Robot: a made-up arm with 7 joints.
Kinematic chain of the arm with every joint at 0, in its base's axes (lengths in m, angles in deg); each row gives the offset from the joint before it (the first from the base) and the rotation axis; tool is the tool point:
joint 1: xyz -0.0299 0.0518 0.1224 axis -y
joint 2: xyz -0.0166 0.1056 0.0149 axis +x
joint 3: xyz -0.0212 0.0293 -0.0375 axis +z
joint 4: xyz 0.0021 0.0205 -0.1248 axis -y
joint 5: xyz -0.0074 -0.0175 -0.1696 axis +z
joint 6: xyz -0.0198 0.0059 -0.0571 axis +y
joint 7: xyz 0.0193 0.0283 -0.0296 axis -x
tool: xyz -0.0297 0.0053 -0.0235
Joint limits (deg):
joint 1: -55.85..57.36
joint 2: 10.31..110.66
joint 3: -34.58..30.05
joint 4: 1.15..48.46
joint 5: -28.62..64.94
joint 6: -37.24..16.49
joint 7: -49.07..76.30
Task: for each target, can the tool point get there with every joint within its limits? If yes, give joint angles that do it. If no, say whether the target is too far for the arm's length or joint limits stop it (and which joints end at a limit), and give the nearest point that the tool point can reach.
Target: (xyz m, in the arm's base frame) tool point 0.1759 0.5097 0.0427
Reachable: yes | joints 40.24 49.12 -0.37 37.80 -19.80 12.00 24.62
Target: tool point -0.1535 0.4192 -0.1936
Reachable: yes | joints -19.82 27.74 24.09 11.74 -3.74 -22.67 51.90
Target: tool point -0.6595 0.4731 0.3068
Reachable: no: too far | nearest point -0.2733 0.5044 0.2596 | short by 0.390 m
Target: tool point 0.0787 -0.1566 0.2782
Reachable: no: joint limits stop it (at a limit: joint 1, joint 2, joint 3, joint 4, joint 5, joint 6) | nearest point 0.3313 0.1517 0.0818 | short by 0.444 m
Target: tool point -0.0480 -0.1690 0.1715
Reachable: no: joint limits stop it (at a limit: joint 1, joint 2, joint 3, joint 4, joint 5, joint 6, joint 7) | nearest point -0.2772 0.1304 -0.1533 | short by 0.498 m
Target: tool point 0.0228 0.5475 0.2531
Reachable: yes | joints 42.53 87.13 1.14 36.95 -10.03 -29.78 23.33
